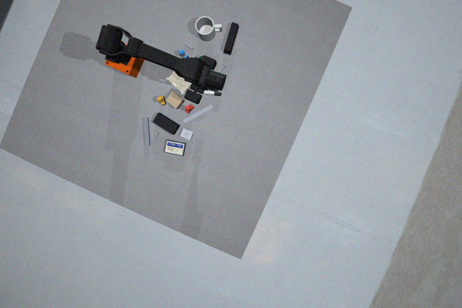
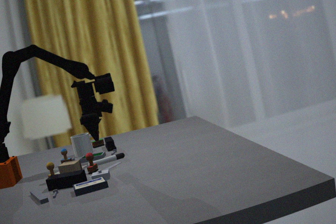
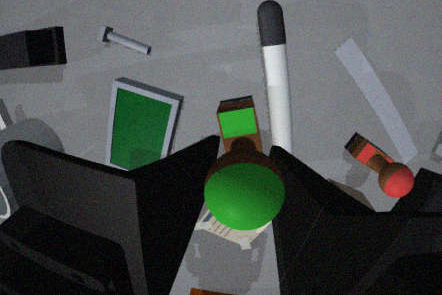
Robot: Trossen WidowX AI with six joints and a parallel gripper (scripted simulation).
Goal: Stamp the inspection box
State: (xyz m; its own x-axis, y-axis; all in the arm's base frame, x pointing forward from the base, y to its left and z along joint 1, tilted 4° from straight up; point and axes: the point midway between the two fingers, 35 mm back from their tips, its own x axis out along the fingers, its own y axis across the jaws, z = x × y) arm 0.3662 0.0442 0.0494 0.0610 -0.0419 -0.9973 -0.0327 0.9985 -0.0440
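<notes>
The green ink pad lies 5 cm behind my gripper tip, 9 cm to the left of it and 8 cm below it. The rest, counted from my gripper tip: marker: 4 cm ahead, 2 cm to the right, 7 cm below; then green-knobbed PASS stamp: right at my gripper tip; then red stamp: 2 cm behind, 13 cm to the right, 6 cm below.
</notes>
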